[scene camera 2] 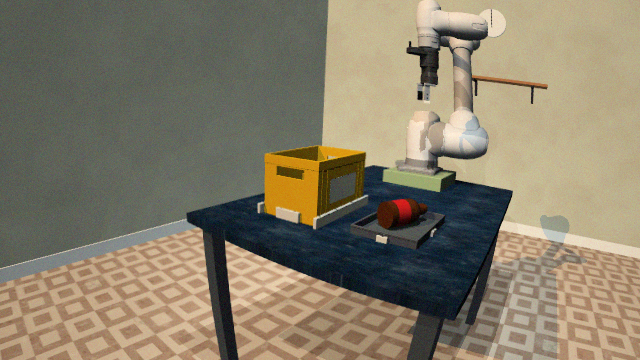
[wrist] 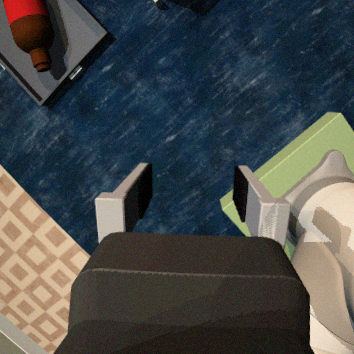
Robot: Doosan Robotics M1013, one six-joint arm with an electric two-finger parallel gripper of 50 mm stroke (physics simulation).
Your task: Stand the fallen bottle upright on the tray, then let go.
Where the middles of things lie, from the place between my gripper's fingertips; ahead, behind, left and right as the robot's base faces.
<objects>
The brown bottle (scene camera 2: 394,213) is 350 mm ahead of my hand, 320 mm below it and 70 mm to the left of it.
</objects>
